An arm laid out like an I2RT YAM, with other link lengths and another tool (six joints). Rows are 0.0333 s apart.
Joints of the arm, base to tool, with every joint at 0 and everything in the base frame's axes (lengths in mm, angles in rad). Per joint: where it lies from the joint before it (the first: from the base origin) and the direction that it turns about. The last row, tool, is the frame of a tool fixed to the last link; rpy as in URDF.
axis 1: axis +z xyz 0 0 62.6
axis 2: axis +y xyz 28 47.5 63.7
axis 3: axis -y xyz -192.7 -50.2 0
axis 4: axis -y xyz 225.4 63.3 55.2
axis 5: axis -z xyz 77 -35.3 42.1
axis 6: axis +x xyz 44.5 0 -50.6
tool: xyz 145 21 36 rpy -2.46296 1.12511 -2.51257
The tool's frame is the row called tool.
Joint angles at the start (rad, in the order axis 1, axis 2, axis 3, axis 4, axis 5, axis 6):
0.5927, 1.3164, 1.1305, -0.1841, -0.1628, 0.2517
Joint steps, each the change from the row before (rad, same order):
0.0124, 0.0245, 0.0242, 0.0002, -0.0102, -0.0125
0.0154, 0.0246, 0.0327, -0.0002, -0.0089, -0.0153
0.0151, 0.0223, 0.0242, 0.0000, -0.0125, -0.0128
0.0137, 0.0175, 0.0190, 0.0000, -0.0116, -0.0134
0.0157, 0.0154, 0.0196, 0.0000, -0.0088, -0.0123
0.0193, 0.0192, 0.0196, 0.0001, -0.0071, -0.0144
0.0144, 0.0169, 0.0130, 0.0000, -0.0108, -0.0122
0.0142, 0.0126, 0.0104, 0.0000, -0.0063, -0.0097
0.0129, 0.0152, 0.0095, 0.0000, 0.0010, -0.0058
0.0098, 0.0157, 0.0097, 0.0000, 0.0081, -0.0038
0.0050, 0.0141, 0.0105, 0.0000, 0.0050, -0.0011
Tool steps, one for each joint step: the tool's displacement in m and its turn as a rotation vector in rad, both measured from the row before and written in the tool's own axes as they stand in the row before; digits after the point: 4 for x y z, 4 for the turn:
-0.0035, 0.0076, 0.0028, -0.0145, 0.0002, -0.0234
-0.0068, 0.0090, 0.0006, -0.0138, -0.0078, -0.0287
-0.0041, 0.0094, 0.0021, -0.0185, -0.0024, -0.0265
-0.0032, 0.0087, 0.0017, -0.0164, -0.0022, -0.0257
-0.0041, 0.0092, 0.0009, -0.0153, -0.0049, -0.0255
-0.0032, 0.0106, 0.0025, -0.0163, -0.0015, -0.0285
-0.0012, 0.0090, 0.0033, -0.0175, 0.0023, -0.0238
-0.0013, 0.0081, 0.0024, -0.0137, 0.0009, -0.0201
-0.0002, 0.0059, 0.0039, -0.0080, 0.0052, -0.0125
0.0001, 0.0029, 0.0042, 0.0002, 0.0065, -0.0061
-0.0005, 0.0010, 0.0031, 0.0005, 0.0039, -0.0020

